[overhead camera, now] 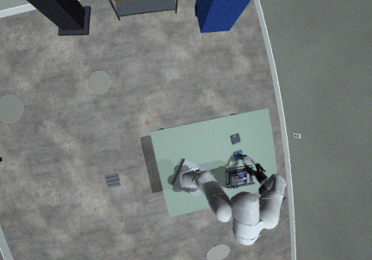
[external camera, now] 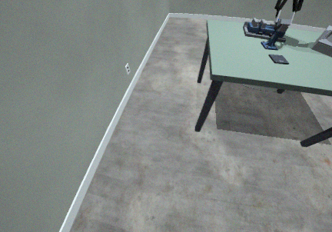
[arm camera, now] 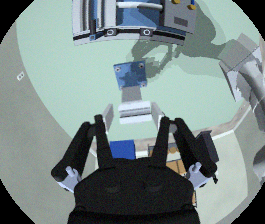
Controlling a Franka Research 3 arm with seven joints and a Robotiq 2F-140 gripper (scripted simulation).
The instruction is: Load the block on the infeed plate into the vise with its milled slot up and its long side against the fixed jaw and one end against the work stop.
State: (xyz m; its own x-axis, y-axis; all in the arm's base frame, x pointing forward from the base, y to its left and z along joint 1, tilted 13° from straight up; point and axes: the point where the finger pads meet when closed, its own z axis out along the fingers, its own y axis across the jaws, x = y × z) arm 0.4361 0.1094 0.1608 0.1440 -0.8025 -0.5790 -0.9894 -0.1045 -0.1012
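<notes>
The part is 20 mm below my hand, 10 mm to the left of it and 10 mm behind it. Round my hand: vise: 190 mm to the right, 140 mm below, 10 mm ahead.
</notes>
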